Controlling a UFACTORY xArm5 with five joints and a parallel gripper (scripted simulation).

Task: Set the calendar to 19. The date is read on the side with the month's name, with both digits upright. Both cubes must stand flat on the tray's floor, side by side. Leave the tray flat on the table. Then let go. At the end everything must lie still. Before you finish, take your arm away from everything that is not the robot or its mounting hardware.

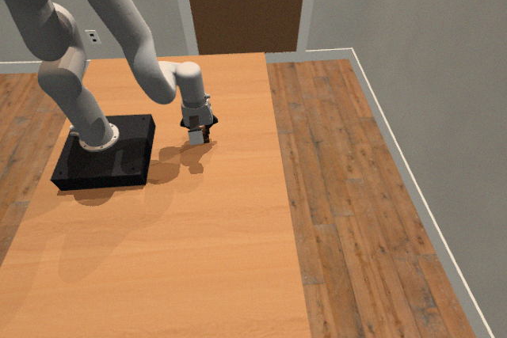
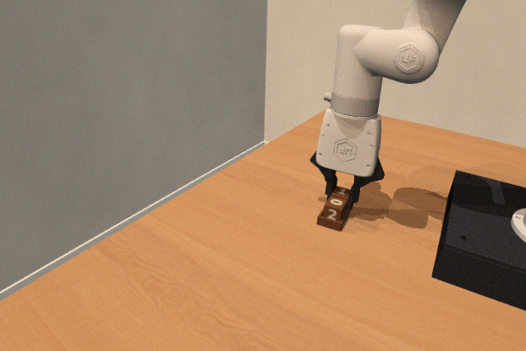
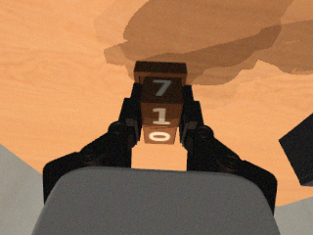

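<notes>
My gripper is now 20 mm to the right of the tray and 30 mm above it. Also, from my hand: brown date cube 10 mm behind, 30 mm to the left, 20 mm below.
</notes>
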